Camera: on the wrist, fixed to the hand. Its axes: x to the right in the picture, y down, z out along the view.
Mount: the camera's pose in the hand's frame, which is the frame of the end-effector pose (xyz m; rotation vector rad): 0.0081 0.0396 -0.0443 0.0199 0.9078 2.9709
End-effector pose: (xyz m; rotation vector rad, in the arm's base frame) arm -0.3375 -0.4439 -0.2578 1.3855 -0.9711 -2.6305
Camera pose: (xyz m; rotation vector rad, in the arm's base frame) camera -0.3196 -0.5010 -0.2612 -0.0900 -0.8972 0.2560
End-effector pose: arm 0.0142 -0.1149 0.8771 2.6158 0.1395 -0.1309
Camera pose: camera 0.0301 -0.1264 0.9338 0.2522 -2.6097 1.6214
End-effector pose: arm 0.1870 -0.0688 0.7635 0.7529 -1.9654 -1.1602
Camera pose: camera 0.2136 -0.0793 0.8162 -1.3369 -0.4307 0.9679
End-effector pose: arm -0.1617 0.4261 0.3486 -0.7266 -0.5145 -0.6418
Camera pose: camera -0.1196 0.4133 0.3078 -0.3709 1.4636 1.8156
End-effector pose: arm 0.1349 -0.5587 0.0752 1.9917 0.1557 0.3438
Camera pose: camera 0.1272 -0.5355 0.1299 -0.1098 1.8381 -2.1554
